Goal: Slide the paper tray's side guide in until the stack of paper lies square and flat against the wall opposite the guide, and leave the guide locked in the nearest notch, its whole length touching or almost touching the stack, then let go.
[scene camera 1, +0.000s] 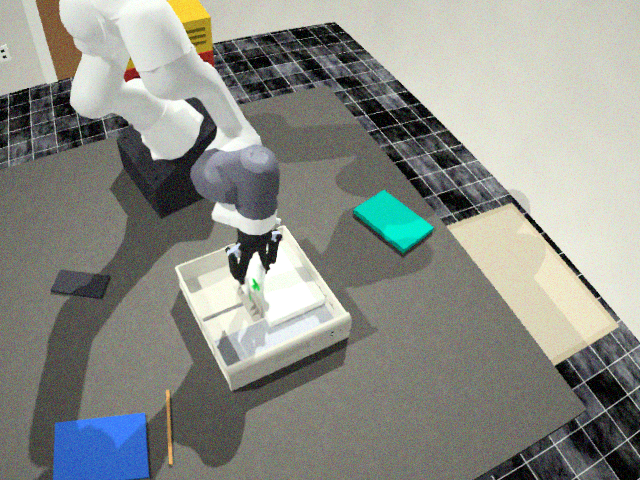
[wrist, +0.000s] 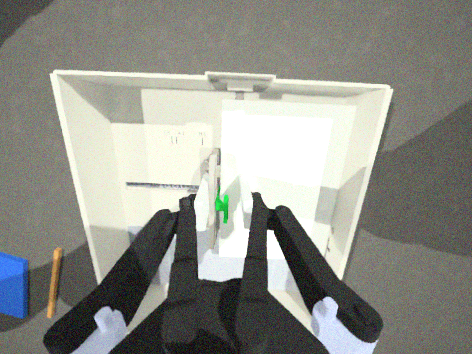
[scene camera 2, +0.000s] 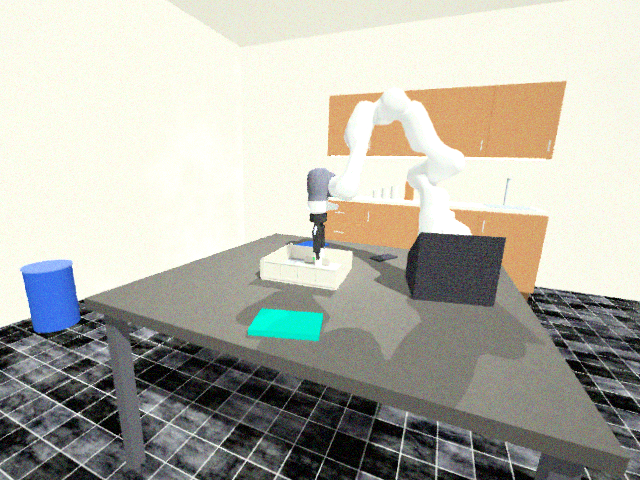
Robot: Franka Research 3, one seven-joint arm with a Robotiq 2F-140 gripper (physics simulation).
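Note:
The cream paper tray (scene camera 1: 289, 357) (scene camera 2: 297, 273) (wrist: 125, 76) stands on the table. The white paper stack (scene camera 1: 299, 297) (wrist: 285, 150) lies flat in its right half in the wrist view, its right edge at or very near the right wall. The upright side guide (scene camera 1: 253, 305) (wrist: 213, 187) stands along the stack's left edge, touching or nearly touching; its near part is partly hidden. A green latch piece (scene camera 1: 255, 284) (wrist: 222, 205) is on the guide. My gripper (scene camera 1: 253, 275) (scene camera 2: 317, 256) (wrist: 225, 185) is partly open, its fingers on either side of guide and latch, not squeezing them.
A teal block (scene camera 1: 393, 222) (scene camera 2: 286, 324), a dark flat block (scene camera 1: 80, 284) (scene camera 2: 383, 257), a blue pad (scene camera 1: 100, 446) (wrist: 12, 285) and an orange stick (scene camera 1: 169, 426) (wrist: 54, 282) lie around the tray. The tray walls surround my fingers.

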